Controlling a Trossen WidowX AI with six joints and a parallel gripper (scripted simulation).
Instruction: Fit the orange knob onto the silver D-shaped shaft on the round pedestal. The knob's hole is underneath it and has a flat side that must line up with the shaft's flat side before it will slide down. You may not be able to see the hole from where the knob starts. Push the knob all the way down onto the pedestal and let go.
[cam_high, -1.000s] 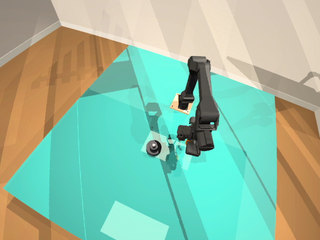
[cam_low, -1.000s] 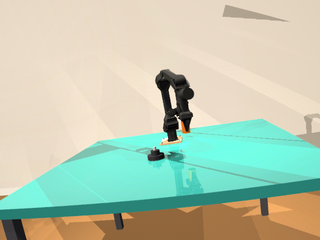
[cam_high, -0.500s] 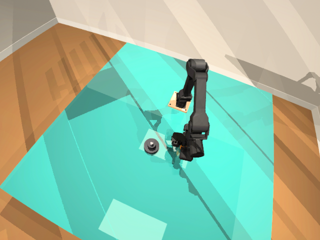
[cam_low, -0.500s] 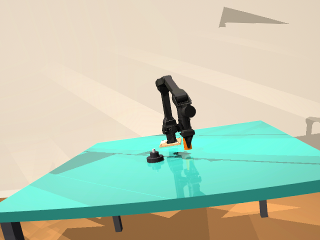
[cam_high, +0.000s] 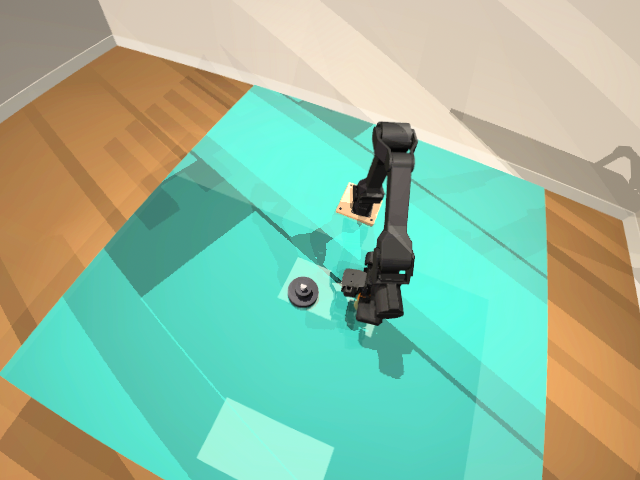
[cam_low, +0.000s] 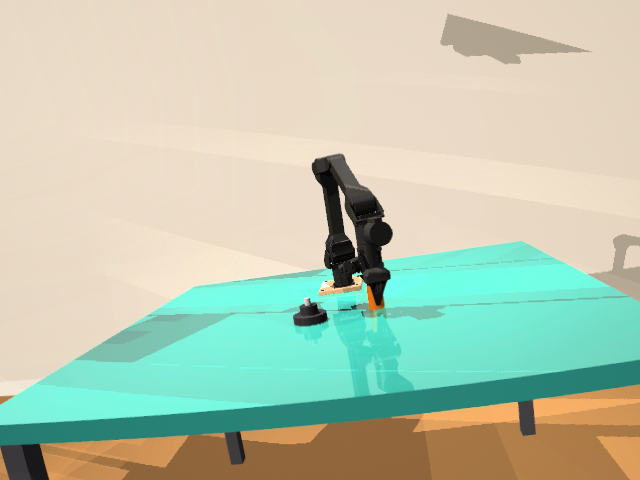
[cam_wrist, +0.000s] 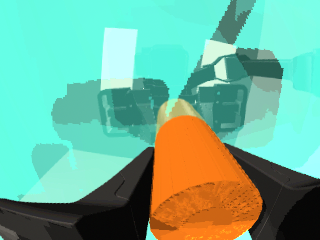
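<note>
Now: the orange knob 30 mm above my gripper tip. The rest, counted from my gripper tip: round black pedestal 30 mm ahead, 170 mm to the right, 20 mm above.
</note>
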